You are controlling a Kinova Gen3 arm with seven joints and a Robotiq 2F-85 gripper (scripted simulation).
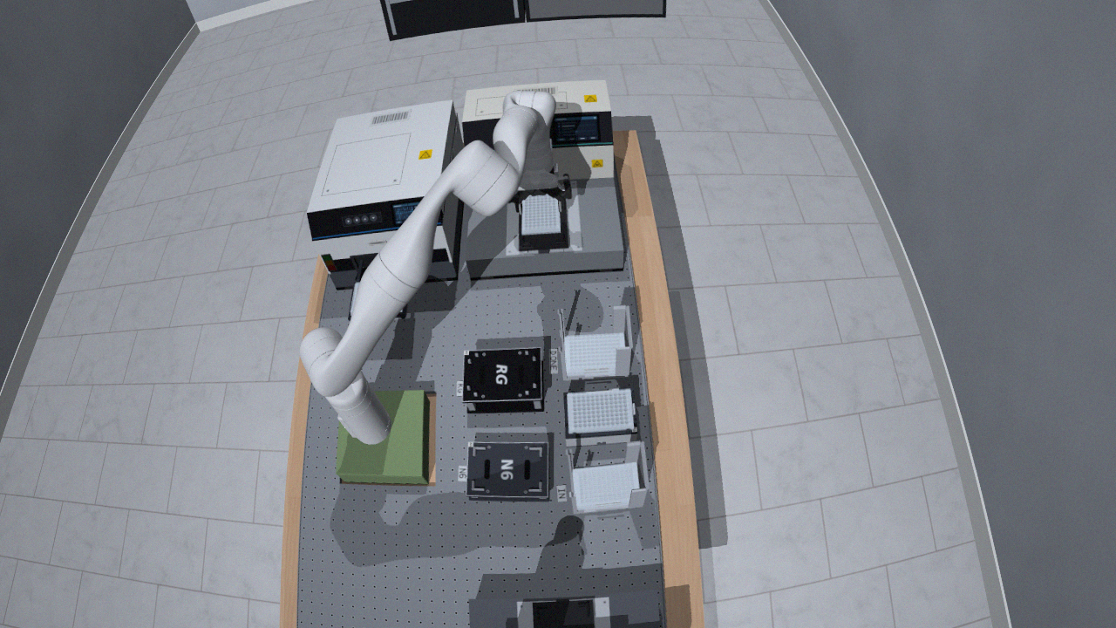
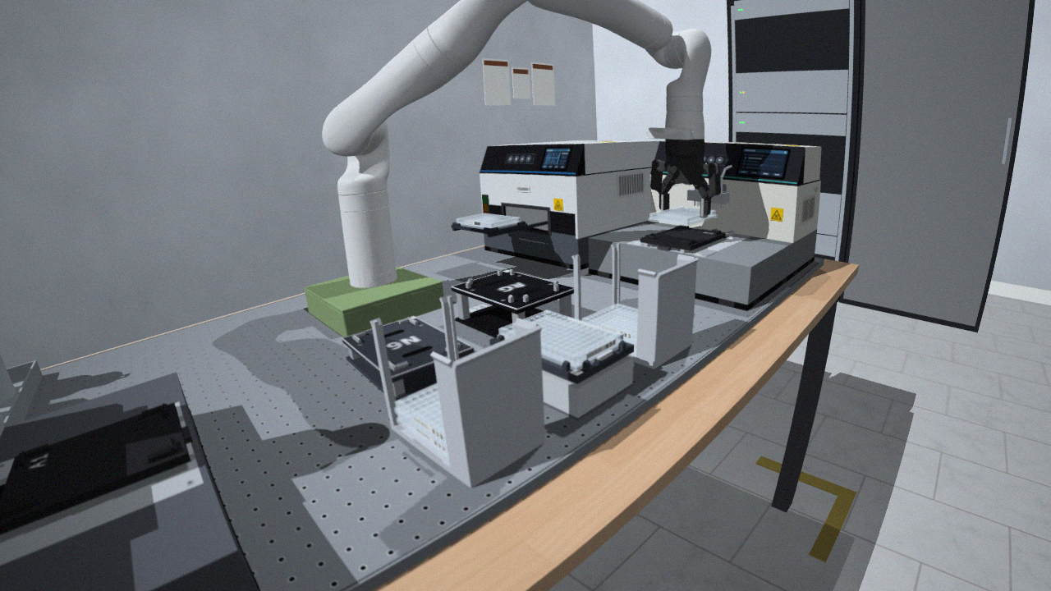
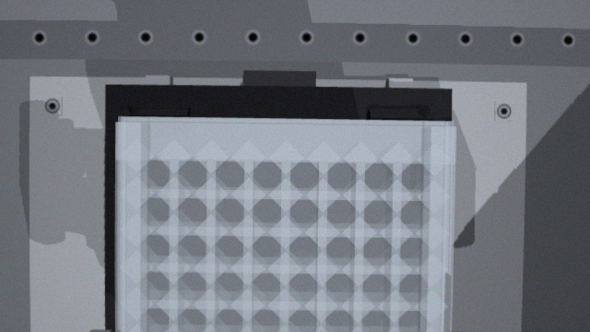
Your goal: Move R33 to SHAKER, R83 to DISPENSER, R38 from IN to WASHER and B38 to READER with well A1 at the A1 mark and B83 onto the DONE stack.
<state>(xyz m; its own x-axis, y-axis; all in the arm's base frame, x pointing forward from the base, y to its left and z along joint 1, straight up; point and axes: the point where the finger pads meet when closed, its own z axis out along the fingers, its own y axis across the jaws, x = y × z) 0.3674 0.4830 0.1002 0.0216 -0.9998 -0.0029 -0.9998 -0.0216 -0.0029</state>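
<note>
My hand is 50 mm above the washer nest. From my hand the other things lie so: plate R83 (10 mm below); then plate B83 (110 mm ahead, 310 mm to the right, 110 mm below); then washer head (100 mm to the left, 20 mm above).
</note>
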